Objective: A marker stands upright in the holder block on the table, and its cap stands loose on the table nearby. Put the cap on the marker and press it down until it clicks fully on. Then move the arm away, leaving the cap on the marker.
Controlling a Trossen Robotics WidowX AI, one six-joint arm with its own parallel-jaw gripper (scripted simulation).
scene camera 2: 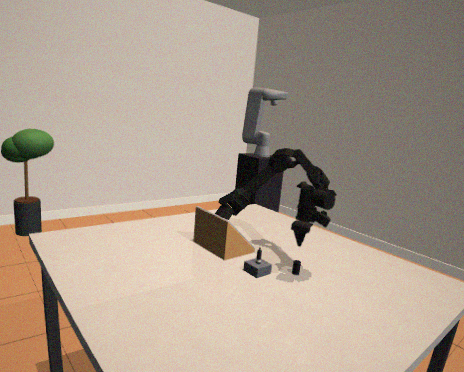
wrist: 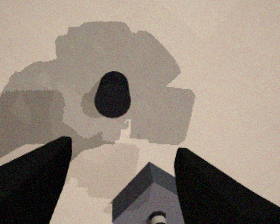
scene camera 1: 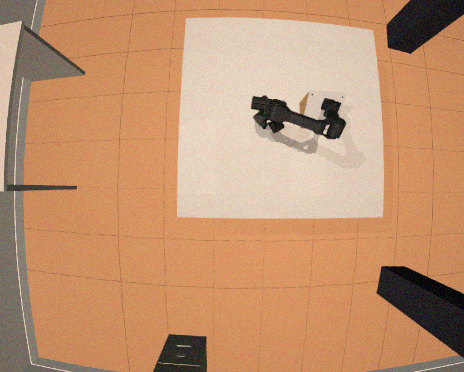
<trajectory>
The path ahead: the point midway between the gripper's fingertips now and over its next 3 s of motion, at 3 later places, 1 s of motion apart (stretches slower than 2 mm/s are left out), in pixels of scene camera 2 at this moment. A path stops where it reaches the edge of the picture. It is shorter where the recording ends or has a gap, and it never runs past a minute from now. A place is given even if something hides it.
My gripper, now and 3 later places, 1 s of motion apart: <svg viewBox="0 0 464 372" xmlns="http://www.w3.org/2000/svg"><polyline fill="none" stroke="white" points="300,244 298,260 296,269 297,256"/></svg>
</trajectory>
